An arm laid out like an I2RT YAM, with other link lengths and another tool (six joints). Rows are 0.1 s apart.
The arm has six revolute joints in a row. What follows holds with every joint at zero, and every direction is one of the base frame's. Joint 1 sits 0.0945 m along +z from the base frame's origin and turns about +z. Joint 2 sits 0.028 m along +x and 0.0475 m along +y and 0.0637 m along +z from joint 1 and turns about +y. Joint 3 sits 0.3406 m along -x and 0.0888 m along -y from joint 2 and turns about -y. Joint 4 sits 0.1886 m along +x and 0.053 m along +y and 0.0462 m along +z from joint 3 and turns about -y. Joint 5 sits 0.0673 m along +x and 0.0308 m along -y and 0.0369 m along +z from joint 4 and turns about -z. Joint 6 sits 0.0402 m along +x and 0.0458 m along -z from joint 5 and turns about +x. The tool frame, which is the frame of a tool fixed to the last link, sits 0.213 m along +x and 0.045 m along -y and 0.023 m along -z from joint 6; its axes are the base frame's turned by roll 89.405, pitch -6.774 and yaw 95.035 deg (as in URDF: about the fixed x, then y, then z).
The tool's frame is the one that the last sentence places.
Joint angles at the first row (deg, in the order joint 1, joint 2, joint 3, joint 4, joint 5, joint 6):
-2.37, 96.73, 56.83, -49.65, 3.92, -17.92
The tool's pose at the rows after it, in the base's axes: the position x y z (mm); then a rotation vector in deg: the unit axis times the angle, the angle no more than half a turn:
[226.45 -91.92 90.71 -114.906 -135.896 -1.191]
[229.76 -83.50 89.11 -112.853 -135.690 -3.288]
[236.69 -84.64 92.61 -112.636 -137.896 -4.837]
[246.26 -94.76 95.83 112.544 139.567 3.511]
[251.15 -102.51 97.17 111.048 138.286 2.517]
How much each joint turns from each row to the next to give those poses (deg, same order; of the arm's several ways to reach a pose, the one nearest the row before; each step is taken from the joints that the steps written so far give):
0.00, 0.95, 0.27, 0.12, -0.88, -0.85
0.00, 0.54, 0.81, -0.52, -1.98, -0.93
0.00, -1.02, -0.06, 0.96, 0.17, -0.95
0.00, 0.04, 0.34, 1.28, 2.21, -0.76
-0.09, -0.21, -0.52, 1.55, 1.64, -0.39

